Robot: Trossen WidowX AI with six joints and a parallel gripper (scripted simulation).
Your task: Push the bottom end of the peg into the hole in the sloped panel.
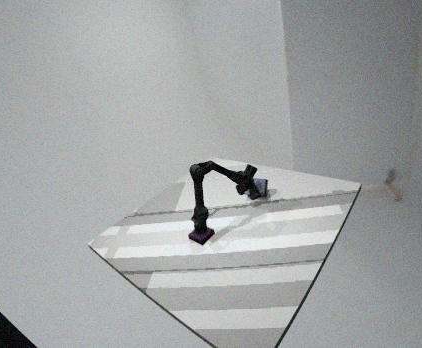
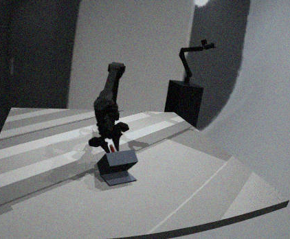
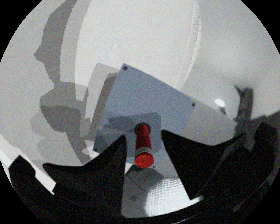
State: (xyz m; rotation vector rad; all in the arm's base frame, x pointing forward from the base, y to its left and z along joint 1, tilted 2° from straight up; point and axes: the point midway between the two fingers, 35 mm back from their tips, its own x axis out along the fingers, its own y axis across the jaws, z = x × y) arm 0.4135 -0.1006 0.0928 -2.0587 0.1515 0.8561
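The red peg is 10 mm behind my gripper tip and 10 mm above it. Round my gripper tip: sloped grey panel (30 mm ahead, 10 mm to the left, 30 mm below).
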